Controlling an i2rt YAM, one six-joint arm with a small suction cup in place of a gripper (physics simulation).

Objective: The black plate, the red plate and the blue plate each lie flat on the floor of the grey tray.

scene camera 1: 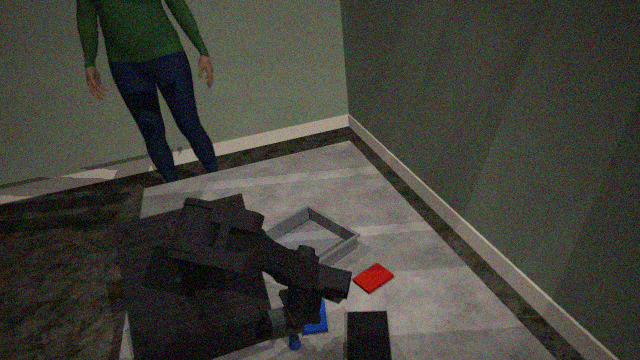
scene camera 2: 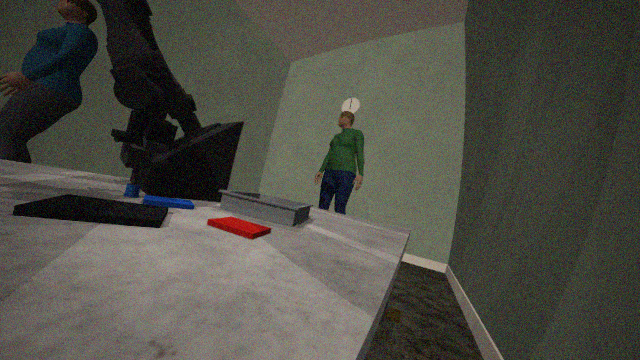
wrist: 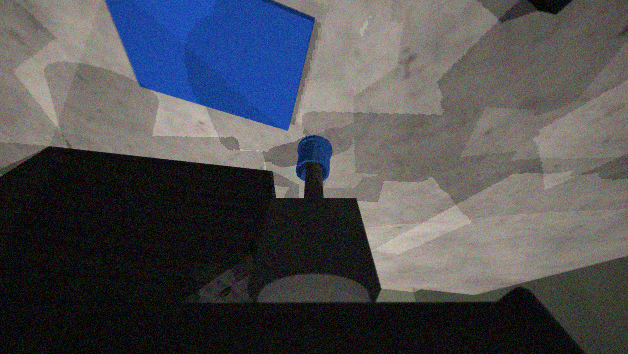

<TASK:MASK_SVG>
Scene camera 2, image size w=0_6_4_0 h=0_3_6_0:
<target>suction cup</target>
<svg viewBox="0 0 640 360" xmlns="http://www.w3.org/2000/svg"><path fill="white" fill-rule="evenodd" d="M112 129L111 136L114 137L114 140L116 142L123 142L120 153L121 161L126 168L134 168L131 184L127 184L123 196L138 198L140 185L137 185L140 169L150 170L154 153L148 152L148 150L143 148L143 140L129 138L126 135L126 131Z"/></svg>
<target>red plate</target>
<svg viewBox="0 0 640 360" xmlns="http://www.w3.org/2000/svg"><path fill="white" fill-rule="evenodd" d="M207 225L249 239L255 239L271 233L271 228L234 217L208 219Z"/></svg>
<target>grey tray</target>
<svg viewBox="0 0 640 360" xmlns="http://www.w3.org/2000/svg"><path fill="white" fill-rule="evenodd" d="M218 191L222 192L219 209L293 227L307 219L310 207L313 206L312 204L261 193Z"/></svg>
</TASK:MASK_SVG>
